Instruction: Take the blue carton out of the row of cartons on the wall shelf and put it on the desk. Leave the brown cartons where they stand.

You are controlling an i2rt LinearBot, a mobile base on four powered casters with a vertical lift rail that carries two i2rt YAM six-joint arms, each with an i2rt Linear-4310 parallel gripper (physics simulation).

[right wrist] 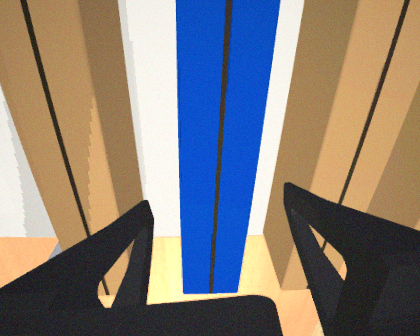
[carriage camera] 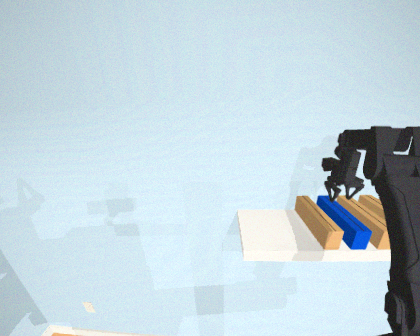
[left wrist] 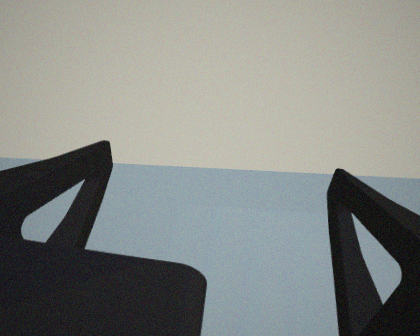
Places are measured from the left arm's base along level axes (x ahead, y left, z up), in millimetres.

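Pixels of known places: left gripper, fingertip midpoint: (left wrist: 220, 166); right gripper, fingertip midpoint: (right wrist: 216, 201) (carriage camera: 339, 200).
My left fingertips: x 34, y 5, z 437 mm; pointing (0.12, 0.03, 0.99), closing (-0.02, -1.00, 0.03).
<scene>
Behind a point stands the place of what it marks.
The blue carton (carriage camera: 360, 240) {z -23, x 288, y -883 mm} (right wrist: 200, 150) {z 14, x 436, y -899 mm} stands on the white wall shelf (carriage camera: 265, 230) {z -66, x 432, y -605 mm} (right wrist: 157, 100) {z -66, x 451, y -865 mm} between brown cartons, with narrow gaps on both sides. One brown carton (carriage camera: 334, 241) {z -27, x 301, y -797 mm} (right wrist: 65, 100) {z 14, x 478, y -828 mm} is left of it, another brown carton (carriage camera: 384, 241) {z -29, x 276, y -966 mm} (right wrist: 350, 100) {z 14, x 456, y -992 mm} right of it. My right gripper (carriage camera: 341, 199) {z 53, x 425, y -905 mm} (right wrist: 216, 201) {z 53, x 425, y -905 mm} is partly open and empty, pointing down over the row's far part. In the right wrist view its fingertips are on either side of the blue carton; their height against its top is unclear. My left gripper (left wrist: 220, 166) {z 437, x 34, y 5 mm} is open and empty, facing wall and ceiling.
Another brown carton (carriage camera: 370, 201) {z 13, x 451, y -1088 mm} stands further right, partly hidden by my right arm (carriage camera: 407, 210) {z 233, x 114, y -724 mm}. A pale-edged surface (carriage camera: 62, 329) {z -1285, x 801, y 922 mm} shows at the bottom left of the carriage view. A small plate (carriage camera: 89, 307) {z -950, x 755, y 561 mm} is on the wall above it. Wood-coloured floor (right wrist: 162, 265) {z -1354, x -1275, y -362 mm} shows beyond the shelf edge.
</scene>
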